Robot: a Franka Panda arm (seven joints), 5 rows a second.
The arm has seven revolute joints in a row. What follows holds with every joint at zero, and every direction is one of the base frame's. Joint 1 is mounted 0.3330 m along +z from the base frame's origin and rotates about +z. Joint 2 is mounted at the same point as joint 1 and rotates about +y. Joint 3 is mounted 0.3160 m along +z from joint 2 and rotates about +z. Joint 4 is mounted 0.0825 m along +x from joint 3 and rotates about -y. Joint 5 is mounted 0.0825 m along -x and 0.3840 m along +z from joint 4 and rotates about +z. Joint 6 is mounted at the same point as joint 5 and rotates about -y. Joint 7 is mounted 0.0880 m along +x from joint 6 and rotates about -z. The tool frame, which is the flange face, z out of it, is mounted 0.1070 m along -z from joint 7; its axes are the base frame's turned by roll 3.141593, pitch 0.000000 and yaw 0.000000 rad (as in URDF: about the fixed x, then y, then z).
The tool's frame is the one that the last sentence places.
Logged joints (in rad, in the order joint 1, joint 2, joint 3, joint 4, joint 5, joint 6, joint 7), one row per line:
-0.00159 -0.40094 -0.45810 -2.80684 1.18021 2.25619 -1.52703
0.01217 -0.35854 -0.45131 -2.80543 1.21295 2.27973 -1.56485
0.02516 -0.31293 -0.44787 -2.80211 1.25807 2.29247 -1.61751
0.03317 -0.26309 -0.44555 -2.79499 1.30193 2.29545 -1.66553
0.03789 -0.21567 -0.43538 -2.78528 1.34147 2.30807 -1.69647
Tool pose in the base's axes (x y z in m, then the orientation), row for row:
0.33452 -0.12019 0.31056 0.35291 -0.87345 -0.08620 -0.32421
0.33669 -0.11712 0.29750 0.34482 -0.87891 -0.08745 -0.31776
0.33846 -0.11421 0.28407 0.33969 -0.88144 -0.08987 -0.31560
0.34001 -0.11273 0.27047 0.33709 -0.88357 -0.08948 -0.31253
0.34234 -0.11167 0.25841 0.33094 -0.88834 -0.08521 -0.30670
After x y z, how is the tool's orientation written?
As a quaternion, w x y z.
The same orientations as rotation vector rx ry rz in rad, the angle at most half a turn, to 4 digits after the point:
-2.2593 -0.2230 -0.8386
-2.2823 -0.2271 -0.8251
-2.2946 -0.2340 -0.8216
-2.3030 -0.2332 -0.8146
-2.3224 -0.2228 -0.8018

